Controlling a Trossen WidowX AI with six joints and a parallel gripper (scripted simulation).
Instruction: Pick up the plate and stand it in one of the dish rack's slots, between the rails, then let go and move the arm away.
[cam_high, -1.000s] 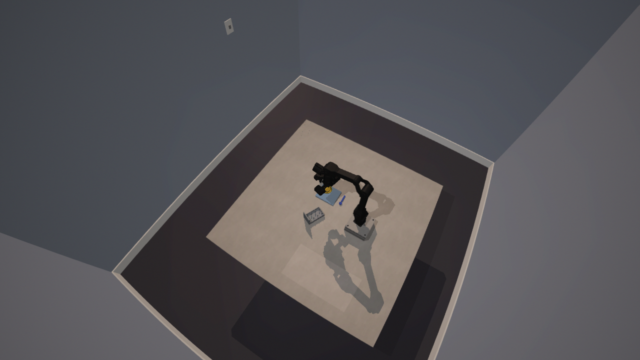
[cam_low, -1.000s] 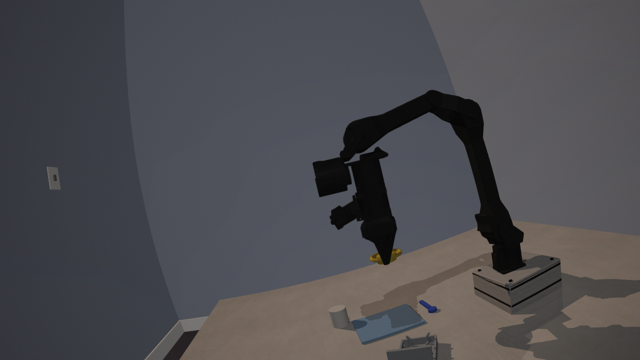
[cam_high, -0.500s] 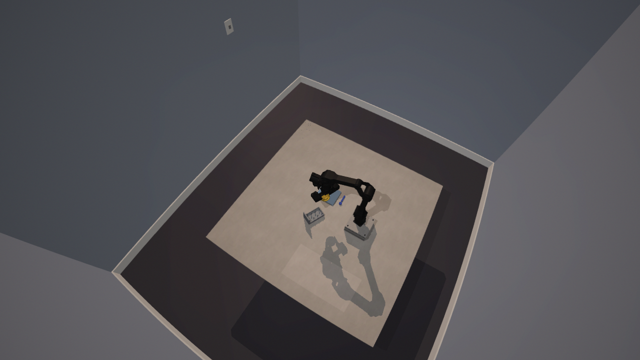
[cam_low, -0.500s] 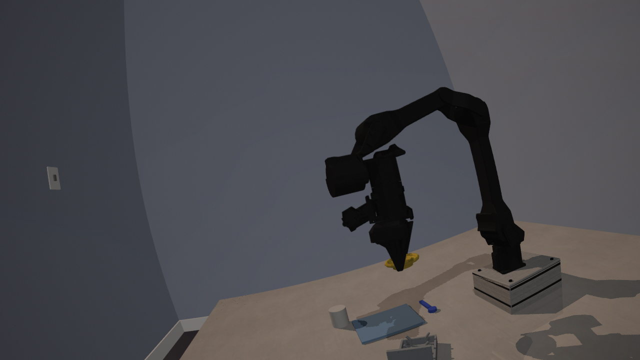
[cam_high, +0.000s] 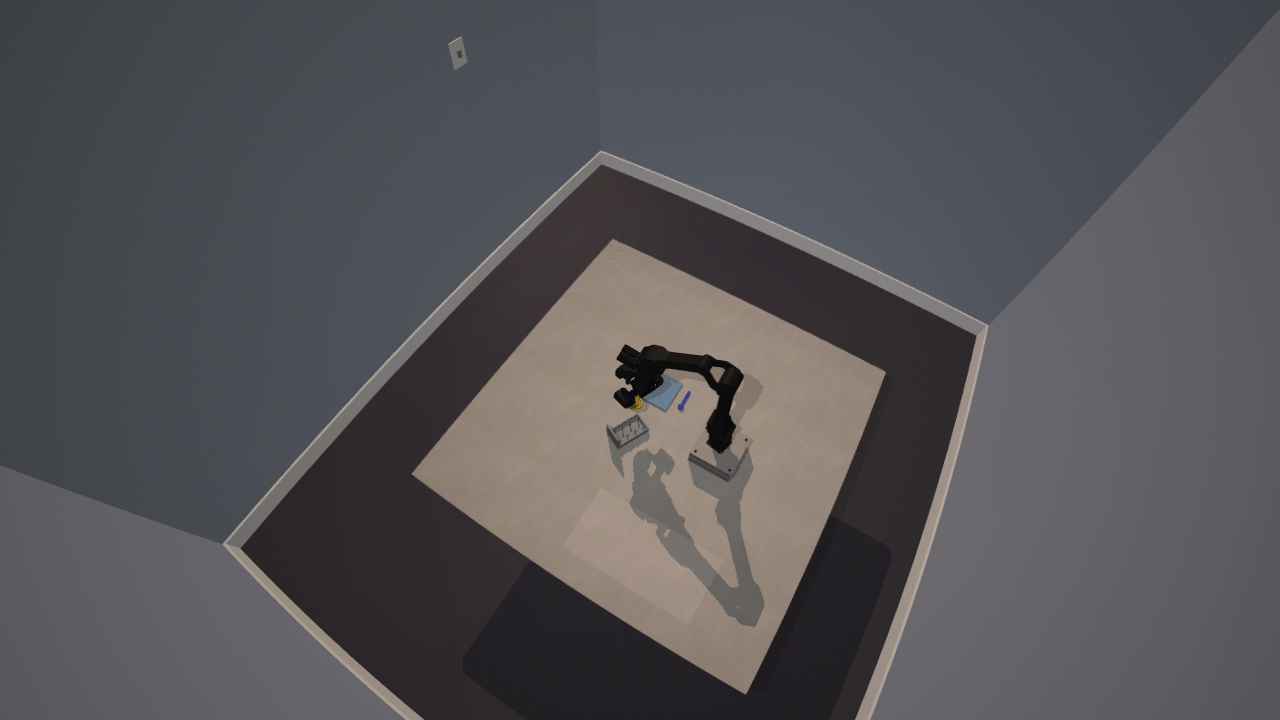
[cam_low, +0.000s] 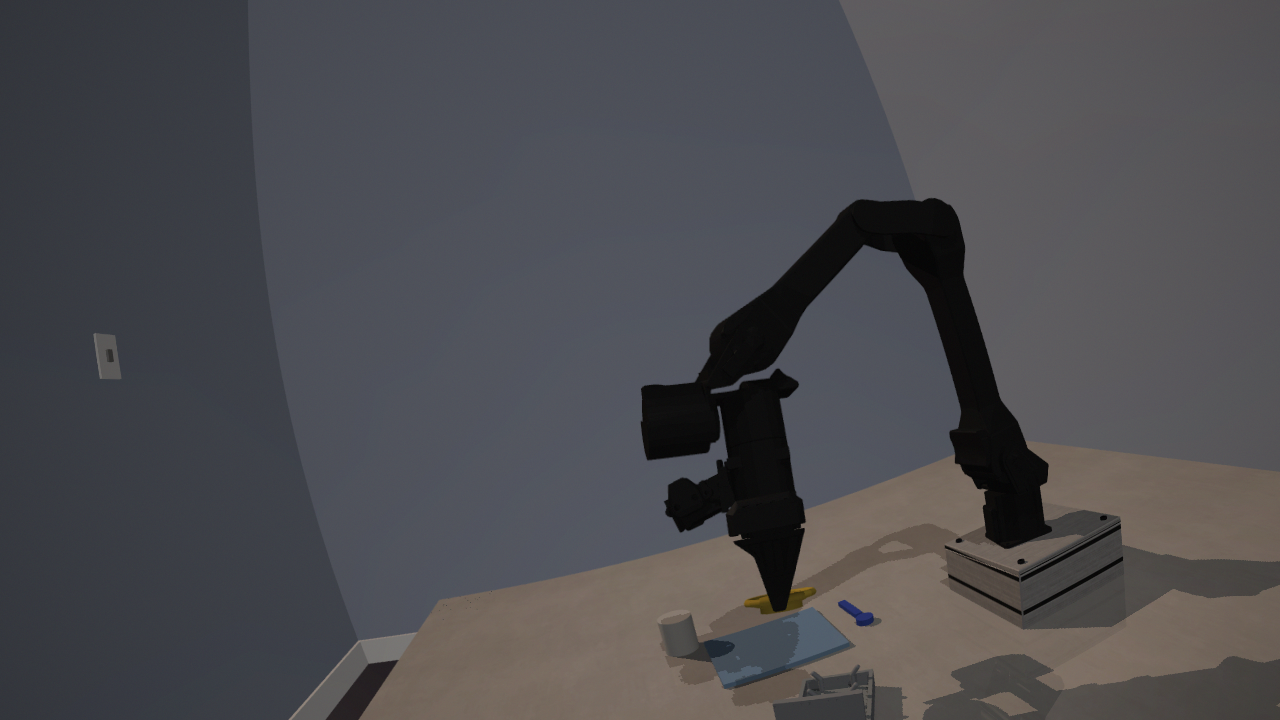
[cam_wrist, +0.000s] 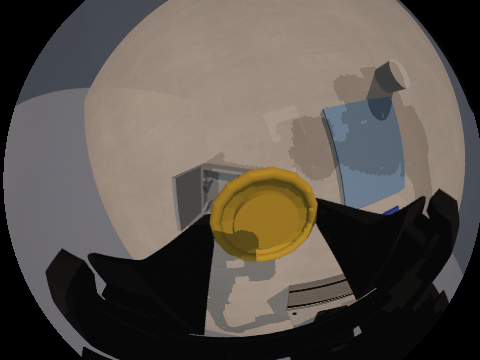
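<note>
The grey dish rack lies 30 mm behind my gripper tip, 50 mm to the left of it and 100 mm below it. Also, from my gripper tip: yellow plate: 10 mm above; then blue spoon: 100 mm behind, 170 mm to the right, 120 mm below; then blue-grey mat: 10 mm ahead, 150 mm to the right, 120 mm below.
</note>
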